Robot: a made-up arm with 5 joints.
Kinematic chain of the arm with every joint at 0, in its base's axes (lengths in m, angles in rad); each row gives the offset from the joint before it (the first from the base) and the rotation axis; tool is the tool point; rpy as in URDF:
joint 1: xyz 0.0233 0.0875 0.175 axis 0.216 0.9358 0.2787
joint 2: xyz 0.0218 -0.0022 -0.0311 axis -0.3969 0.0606 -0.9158
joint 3: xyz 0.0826 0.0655 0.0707 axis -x
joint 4: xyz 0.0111 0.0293 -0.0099 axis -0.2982 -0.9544 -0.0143
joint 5: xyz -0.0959 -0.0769 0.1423 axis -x
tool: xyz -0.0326 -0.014 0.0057 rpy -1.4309 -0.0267 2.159
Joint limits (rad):
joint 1: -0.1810..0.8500
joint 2: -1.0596..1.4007
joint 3: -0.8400..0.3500
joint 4: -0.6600..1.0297
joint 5: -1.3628..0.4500
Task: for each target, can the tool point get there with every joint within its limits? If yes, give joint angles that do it. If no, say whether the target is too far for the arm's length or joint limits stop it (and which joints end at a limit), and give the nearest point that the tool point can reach.
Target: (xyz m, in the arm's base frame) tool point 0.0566 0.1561 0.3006
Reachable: yes | joints 0.3594 0.7623 -0.1466 0.2036 -0.7605
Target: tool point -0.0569 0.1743 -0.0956
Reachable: no: joint limits stop it (at a limit: joint 2, joint 3, joint 4, joint 5) | nearest point 0.0192 0.2090 0.1160 | short by 0.228 m
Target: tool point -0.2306 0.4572 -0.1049
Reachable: no: too far | nearest point 0.0030 0.2281 0.1380 | short by 0.408 m
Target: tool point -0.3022 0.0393 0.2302
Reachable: no: joint limits stop it (at a limit: joint 1, joint 3, joint 5) | nearest point -0.0870 0.0621 0.2380 | short by 0.217 m
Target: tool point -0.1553 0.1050 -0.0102
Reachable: no: joint limits stop it (at a limit: joint 1, joint 3, joint 4) | nearest point -0.0735 0.0943 0.1590 | short by 0.188 m
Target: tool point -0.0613 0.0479 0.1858
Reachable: yes | joints -0.0299 -0.6044 -0.7273 0.8814 -0.5664
